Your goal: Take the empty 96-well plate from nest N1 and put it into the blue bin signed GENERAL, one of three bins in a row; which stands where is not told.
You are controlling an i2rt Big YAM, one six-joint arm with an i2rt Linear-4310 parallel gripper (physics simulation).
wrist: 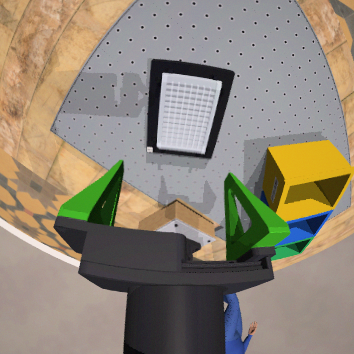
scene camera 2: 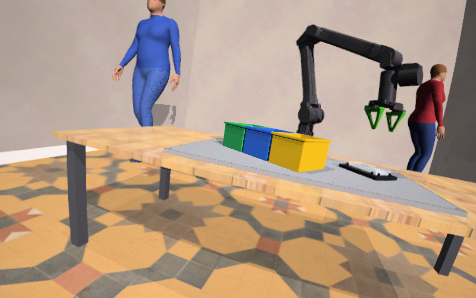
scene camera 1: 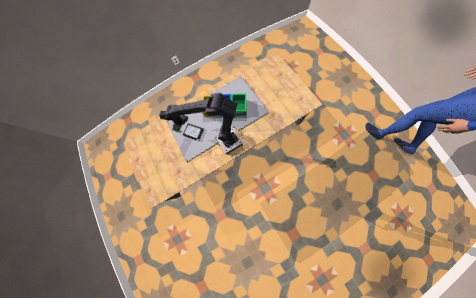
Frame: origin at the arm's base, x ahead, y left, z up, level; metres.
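Where they show: gripper, between the fingertips: (wrist: 176, 170) (scene camera 2: 382, 130) (scene camera 1: 183, 126); arm's base, origin of its link: (scene camera 1: 230, 139).
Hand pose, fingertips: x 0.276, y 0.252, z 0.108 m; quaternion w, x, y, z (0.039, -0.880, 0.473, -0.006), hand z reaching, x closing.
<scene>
Each offset is from my fingertips to the centre of the thing. "*": to the spot under its first point.
The white 96-well plate {0.002 m back, 0.019 m right, 0.142 m down} (scene camera 1: 193, 131) (scene camera 2: 371, 169) (wrist: 189, 114) lies flat inside the black nest {0.002 m back, 0.019 m right, 0.150 m down} (wrist: 223, 100) on the grey mat. No nest label is readable. My gripper (scene camera 1: 178, 125) (scene camera 2: 383, 129) (wrist: 176, 170) is open and empty, with its green fingers pointing down. It hangs well above the mat, near the plate and to the side of it; in the wrist view the plate shows beyond the fingertips. The blue bin {* 0.066 m ahead, 0.448 m right, 0.082 m down} (scene camera 1: 227, 96) (scene camera 2: 257, 143) (wrist: 301, 228) stands between the other two bins. The arm partly hides it in scene camera 1. No sign on it is readable.
The yellow bin {0.021 m ahead, 0.384 m right, 0.111 m down} (scene camera 1: 205, 99) (scene camera 2: 299, 153) (wrist: 301, 160) is the bin nearest the plate. The green bin {* 0.026 m back, 0.508 m right, 0.155 m down} (scene camera 1: 239, 104) (scene camera 2: 234, 136) (wrist: 295, 248) stands at the row's far end. A figure in blue (scene camera 1: 425, 120) (scene camera 2: 156, 45) and one in red (scene camera 2: 427, 102) stand away from the table.
</scene>
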